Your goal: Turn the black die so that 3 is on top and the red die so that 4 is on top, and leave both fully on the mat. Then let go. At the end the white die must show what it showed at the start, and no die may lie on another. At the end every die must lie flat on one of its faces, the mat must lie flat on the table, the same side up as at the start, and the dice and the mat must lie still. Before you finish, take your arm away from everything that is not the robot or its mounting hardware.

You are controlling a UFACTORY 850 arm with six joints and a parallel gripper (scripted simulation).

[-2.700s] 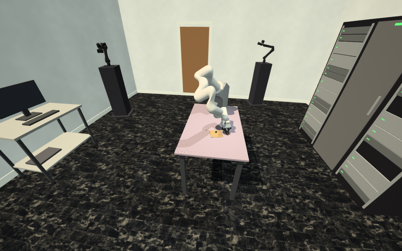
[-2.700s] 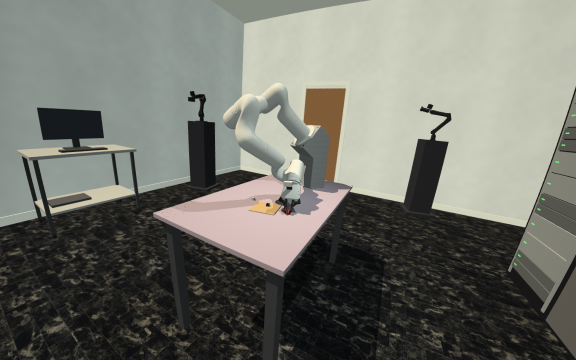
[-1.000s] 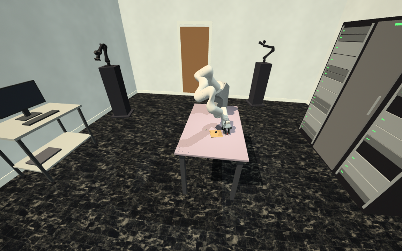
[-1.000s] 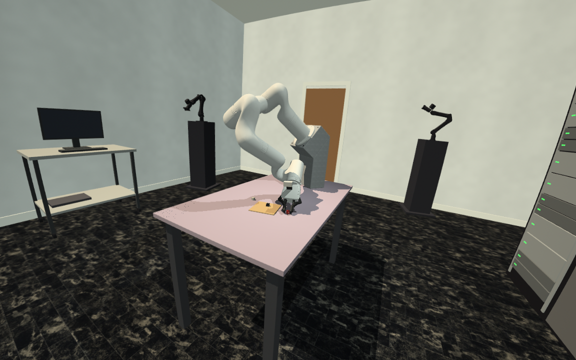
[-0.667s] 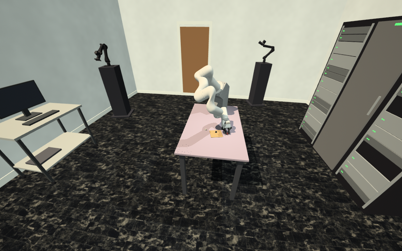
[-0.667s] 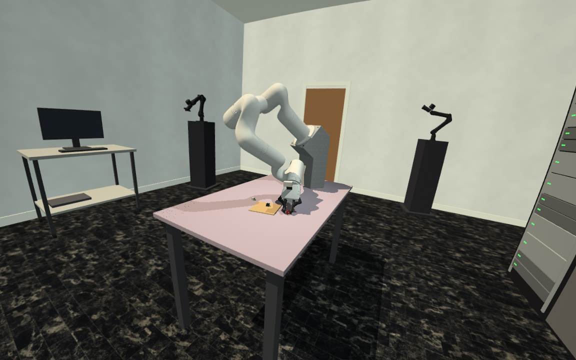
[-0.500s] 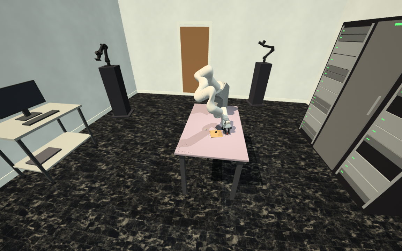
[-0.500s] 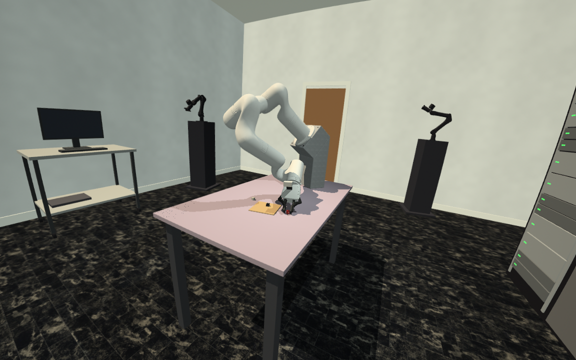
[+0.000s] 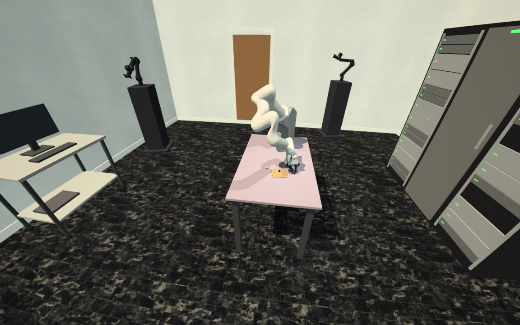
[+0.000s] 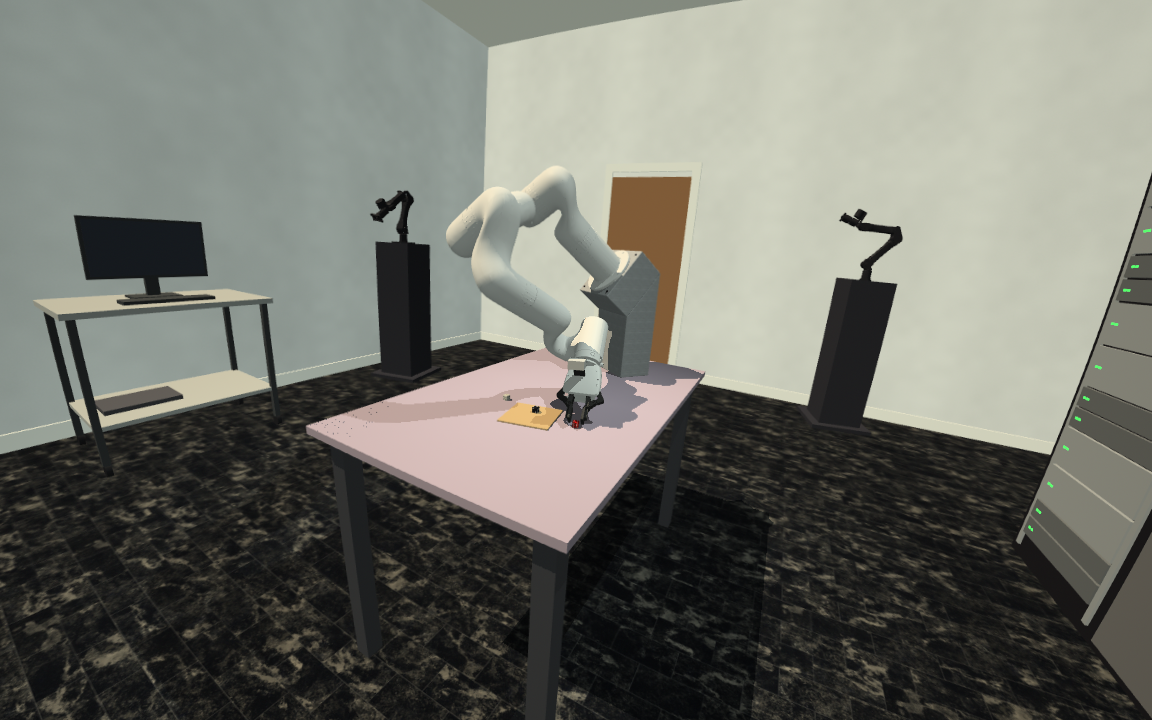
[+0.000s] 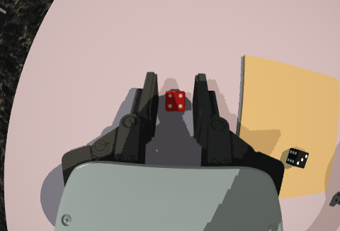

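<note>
The red die is 20 mm below my hand. Round my hand: mat: 130 mm to the right, 30 mm below, 10 mm behind; white die: 240 mm to the right, 100 mm behind, 20 mm below; black die: 130 mm to the right, 40 mm behind, 20 mm below.
</note>
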